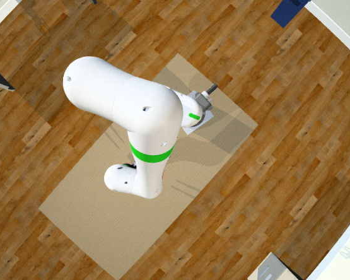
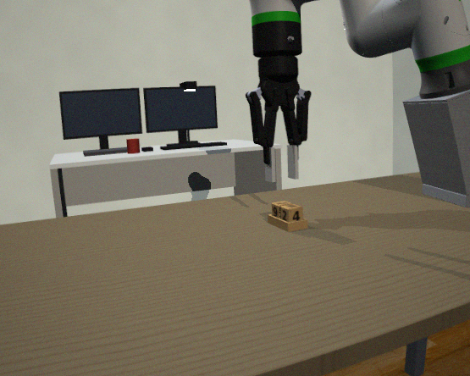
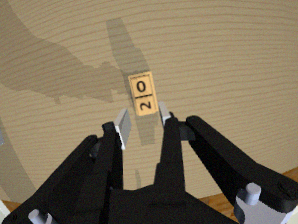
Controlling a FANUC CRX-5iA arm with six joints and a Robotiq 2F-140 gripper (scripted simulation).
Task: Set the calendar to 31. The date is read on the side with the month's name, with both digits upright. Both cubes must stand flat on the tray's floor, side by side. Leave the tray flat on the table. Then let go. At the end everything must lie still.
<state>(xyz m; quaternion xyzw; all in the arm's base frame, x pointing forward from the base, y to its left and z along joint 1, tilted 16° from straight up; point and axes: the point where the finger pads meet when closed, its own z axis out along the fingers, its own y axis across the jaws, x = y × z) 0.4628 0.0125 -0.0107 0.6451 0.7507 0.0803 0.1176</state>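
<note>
Now: hand 90 mm above the wooden number cube. Round my hand: small wooden tray: 20 mm to the left, 110 mm below.
</note>
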